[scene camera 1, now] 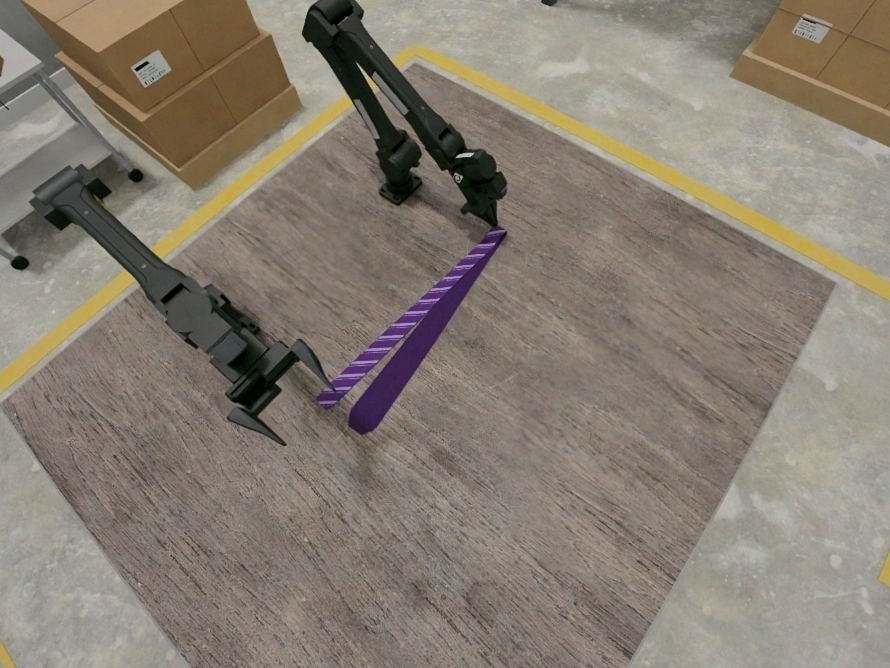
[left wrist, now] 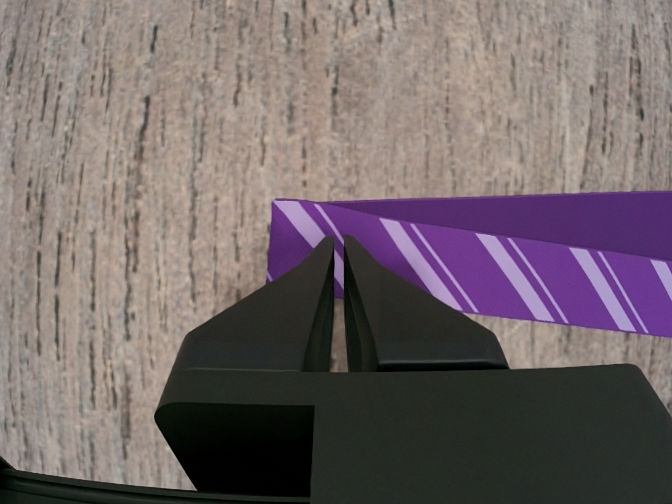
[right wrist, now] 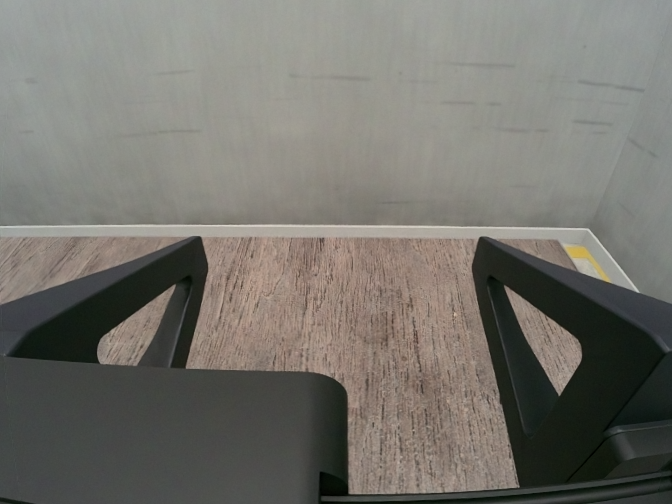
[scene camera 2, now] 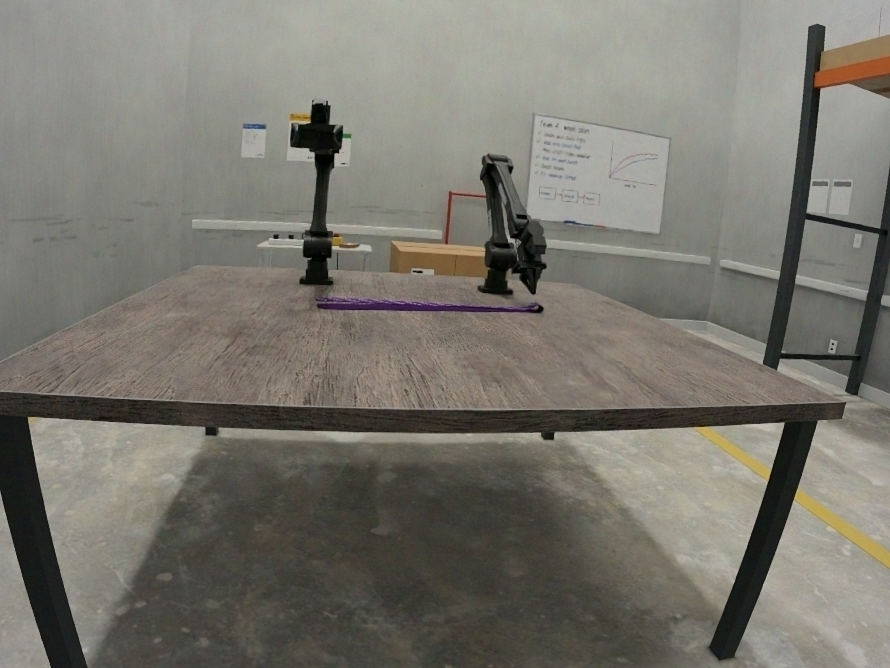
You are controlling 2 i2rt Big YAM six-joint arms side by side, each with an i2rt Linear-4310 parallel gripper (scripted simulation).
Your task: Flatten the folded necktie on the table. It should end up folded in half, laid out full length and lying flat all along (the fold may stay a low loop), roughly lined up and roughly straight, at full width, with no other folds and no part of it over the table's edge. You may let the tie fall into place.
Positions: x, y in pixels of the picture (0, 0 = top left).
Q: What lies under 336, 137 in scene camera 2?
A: My right gripper.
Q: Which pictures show my right gripper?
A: Scene camera 1, the right wrist view and scene camera 2 only.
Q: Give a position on a purple striped necktie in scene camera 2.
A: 374, 304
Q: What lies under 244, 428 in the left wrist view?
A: My left gripper.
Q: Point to a purple striped necktie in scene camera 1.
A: At 444, 298
